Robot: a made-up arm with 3 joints. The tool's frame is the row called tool.
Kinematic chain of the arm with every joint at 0, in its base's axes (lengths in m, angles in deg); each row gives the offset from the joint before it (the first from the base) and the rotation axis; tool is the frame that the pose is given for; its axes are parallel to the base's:
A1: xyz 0 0 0.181 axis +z
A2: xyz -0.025 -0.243 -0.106 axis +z
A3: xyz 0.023 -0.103 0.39 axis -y
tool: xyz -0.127 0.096 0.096
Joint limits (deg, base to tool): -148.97..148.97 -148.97..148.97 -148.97..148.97
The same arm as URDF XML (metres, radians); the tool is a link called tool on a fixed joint. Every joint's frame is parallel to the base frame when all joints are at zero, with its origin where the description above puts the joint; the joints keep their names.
<robot name="arm">
<joint name="A1" type="revolute"><parent link="base_link"/><child link="link1"/><origin xyz="0 0 0.181"/><axis xyz="0 0 1"/><limit lower="-2.6" upper="2.6"/></joint>
<joint name="A2" type="revolute"><parent link="link1"/><child link="link2"/><origin xyz="-0.025 -0.243 -0.106"/><axis xyz="0 0 1"/><limit lower="-2.6" upper="2.6"/></joint>
<joint name="A3" type="revolute"><parent link="link2"/><child link="link3"/><origin xyz="0.023 -0.103 0.39"/><axis xyz="0 -1 0"/><limit lower="-2.6" upper="2.6"/></joint>
<joint name="tool_fixed" type="fixed"><parent link="link3"/><child link="tool"/><origin xyz="-0.127 0.096 0.096"/></joint>
<link name="base_link"/>
<link name="link1"/>
<link name="link2"/>
<link name="link3"/>
<link name="tool"/>
</robot>

